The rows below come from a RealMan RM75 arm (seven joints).
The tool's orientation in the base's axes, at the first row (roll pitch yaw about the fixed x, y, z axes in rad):
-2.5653, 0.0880, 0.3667
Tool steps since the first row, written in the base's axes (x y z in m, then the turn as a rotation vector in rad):
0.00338, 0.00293, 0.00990, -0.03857, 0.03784, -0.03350
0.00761, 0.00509, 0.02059, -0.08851, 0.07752, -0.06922
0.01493, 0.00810, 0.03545, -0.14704, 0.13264, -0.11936
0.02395, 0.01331, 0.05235, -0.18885, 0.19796, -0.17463
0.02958, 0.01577, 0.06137, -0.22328, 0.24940, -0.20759
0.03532, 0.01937, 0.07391, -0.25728, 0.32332, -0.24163
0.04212, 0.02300, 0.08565, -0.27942, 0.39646, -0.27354
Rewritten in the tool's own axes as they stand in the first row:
0.00332, -0.00685, -0.00775, -0.01941, -0.02196, 0.05642
0.00708, -0.01330, -0.01675, -0.04854, -0.04709, 0.11858
0.01366, -0.02190, -0.02965, -0.07887, -0.07894, 0.20251
0.02242, -0.03293, -0.04363, -0.08956, -0.11189, 0.29122
0.02775, -0.03836, -0.05147, -0.10031, -0.14396, 0.35265
0.03327, -0.04657, -0.06172, -0.10254, -0.19331, 0.42571
0.03985, -0.05411, -0.07157, -0.09420, -0.24016, 0.49349

